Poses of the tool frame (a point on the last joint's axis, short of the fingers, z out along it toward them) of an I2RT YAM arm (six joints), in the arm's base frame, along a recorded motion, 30 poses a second.
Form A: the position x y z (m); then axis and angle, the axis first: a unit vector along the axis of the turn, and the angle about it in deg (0 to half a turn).
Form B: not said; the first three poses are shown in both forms.
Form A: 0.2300 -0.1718 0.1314 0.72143 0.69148 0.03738 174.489
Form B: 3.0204 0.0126 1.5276 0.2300 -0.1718 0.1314
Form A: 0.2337 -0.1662 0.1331 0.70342 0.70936 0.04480 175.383
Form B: 3.0212 -0.0058 1.5796 0.2337 -0.1662 0.1331
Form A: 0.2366 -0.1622 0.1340 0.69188 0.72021 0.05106 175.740
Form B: 3.0164 -0.0171 1.6120 0.2366 -0.1622 0.1340
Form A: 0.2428 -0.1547 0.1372 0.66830 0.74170 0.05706 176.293
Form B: 3.0134 -0.0282 1.6766 0.2428 -0.1547 0.1372
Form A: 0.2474 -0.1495 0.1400 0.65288 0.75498 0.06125 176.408
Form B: 3.0078 -0.0326 1.7178 0.2474 -0.1495 0.1400
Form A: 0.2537 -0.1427 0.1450 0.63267 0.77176 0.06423 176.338
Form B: 3.0016 -0.0319 1.7705 0.2537 -0.1427 0.1450
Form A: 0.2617 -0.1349 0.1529 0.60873 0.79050 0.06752 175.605
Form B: 2.9877 -0.0215 1.8308 0.2617 -0.1349 0.1529
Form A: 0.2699 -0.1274 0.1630 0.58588 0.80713 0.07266 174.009
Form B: 2.9625 -0.0007 1.8859 0.2699 -0.1274 0.1630
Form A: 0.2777 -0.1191 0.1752 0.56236 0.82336 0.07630 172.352
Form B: 2.9402 0.0241 1.9407 0.2777 -0.1191 0.1752
